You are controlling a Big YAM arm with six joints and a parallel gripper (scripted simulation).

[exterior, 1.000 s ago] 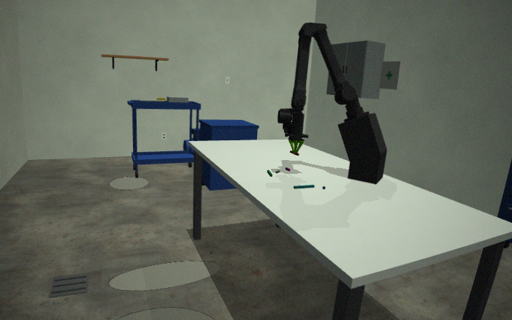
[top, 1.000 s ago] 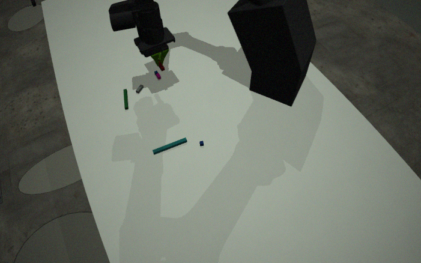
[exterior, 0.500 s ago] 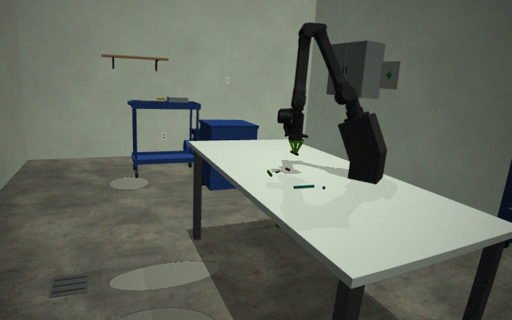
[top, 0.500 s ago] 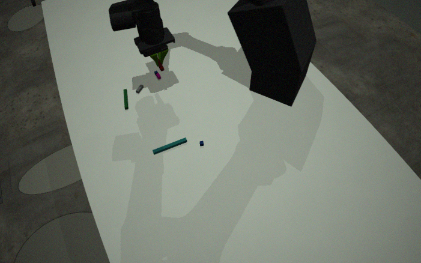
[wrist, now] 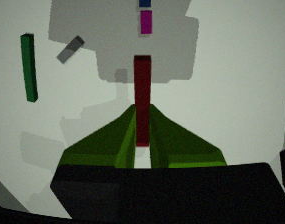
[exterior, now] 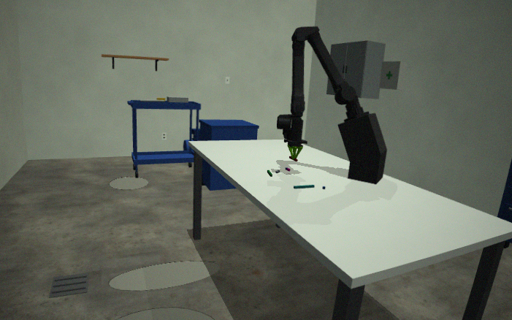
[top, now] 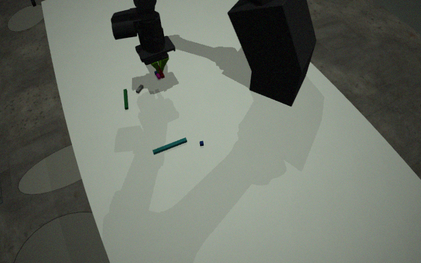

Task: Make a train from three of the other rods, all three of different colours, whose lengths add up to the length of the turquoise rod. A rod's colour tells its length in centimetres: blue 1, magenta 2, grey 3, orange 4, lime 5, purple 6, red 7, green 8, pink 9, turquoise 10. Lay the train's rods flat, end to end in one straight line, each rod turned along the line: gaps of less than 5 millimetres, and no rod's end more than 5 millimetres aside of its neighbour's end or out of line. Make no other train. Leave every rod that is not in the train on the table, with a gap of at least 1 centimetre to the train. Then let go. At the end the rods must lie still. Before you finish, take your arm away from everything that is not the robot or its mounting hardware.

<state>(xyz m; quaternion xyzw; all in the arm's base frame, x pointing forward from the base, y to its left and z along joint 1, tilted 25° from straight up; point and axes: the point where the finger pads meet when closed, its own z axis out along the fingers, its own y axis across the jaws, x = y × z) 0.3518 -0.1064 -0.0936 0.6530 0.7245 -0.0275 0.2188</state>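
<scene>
Right now the magenta rod is 80 mm below my hand and 50 mm to the right of it. Round my hand: green rod 130 mm ahead, 80 mm below; grey rod 80 mm below, 70 mm ahead, 20 mm to the right; red rod 10 mm to the right, 10 mm below.
</scene>
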